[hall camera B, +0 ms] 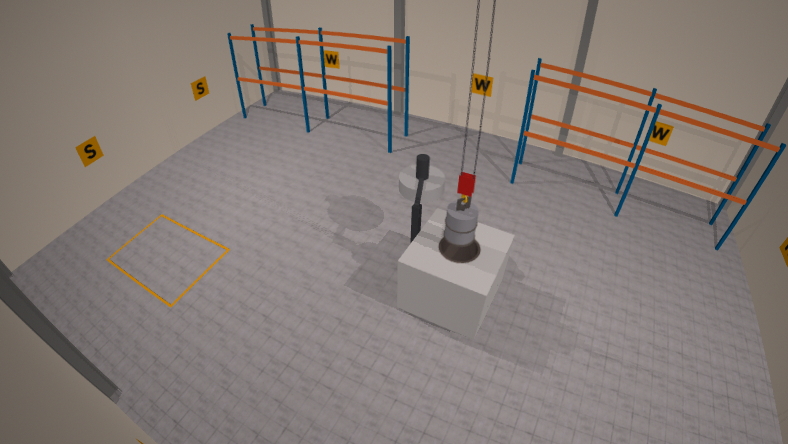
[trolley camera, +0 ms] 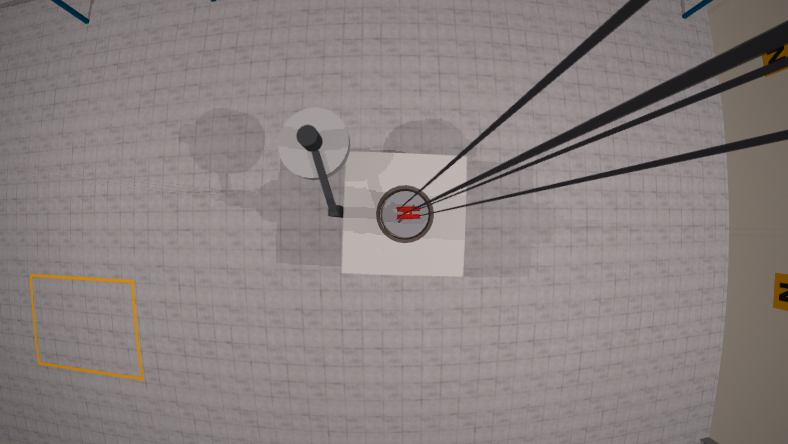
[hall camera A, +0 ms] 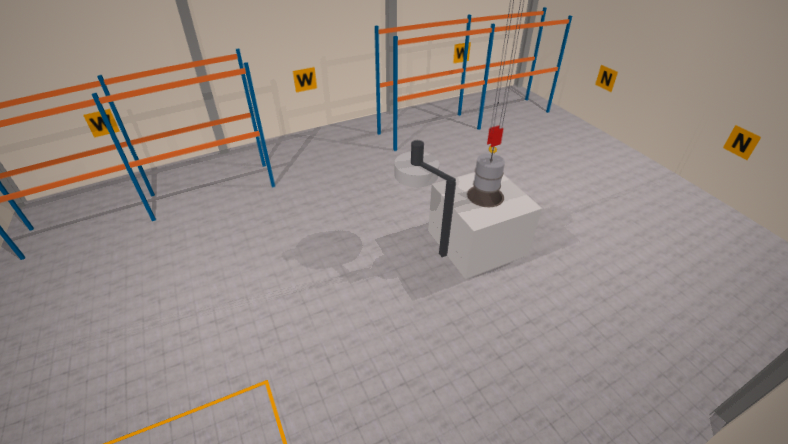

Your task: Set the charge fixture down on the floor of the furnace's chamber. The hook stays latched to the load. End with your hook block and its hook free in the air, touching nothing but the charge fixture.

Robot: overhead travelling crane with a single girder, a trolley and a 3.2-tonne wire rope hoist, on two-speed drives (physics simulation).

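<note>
The charge fixture (hall camera A: 488, 172) (hall camera B: 460, 223) (trolley camera: 405, 229), a grey stepped cylinder, hangs upright at the mouth of the white box furnace (hall camera A: 504, 242) (hall camera B: 441, 292) (trolley camera: 374, 259). Its lower edge shows against the dark round chamber opening (hall camera A: 485, 199) (hall camera B: 459, 253) (trolley camera: 378, 214). I cannot tell whether it is below the rim. In the trolley view it looks about centred, with a narrow ring around it. My yellow hook (hall camera A: 492, 148) (hall camera B: 464, 198) (trolley camera: 408, 212) is latched to its top, under the red hook block (hall camera A: 495, 136) (hall camera B: 466, 184). The chamber floor is hidden.
The round furnace lid (hall camera A: 406, 172) (hall camera B: 435, 184) (trolley camera: 333, 129) is swung aside on a dark post and arm (hall camera A: 447, 220) (hall camera B: 416, 223) (trolley camera: 324, 179), close beside the furnace. Blue and orange racks (hall camera A: 395, 93) (hall camera B: 389, 99) stand along the W wall. A yellow outline (hall camera B: 137, 281) (trolley camera: 82, 278) marks the floor.
</note>
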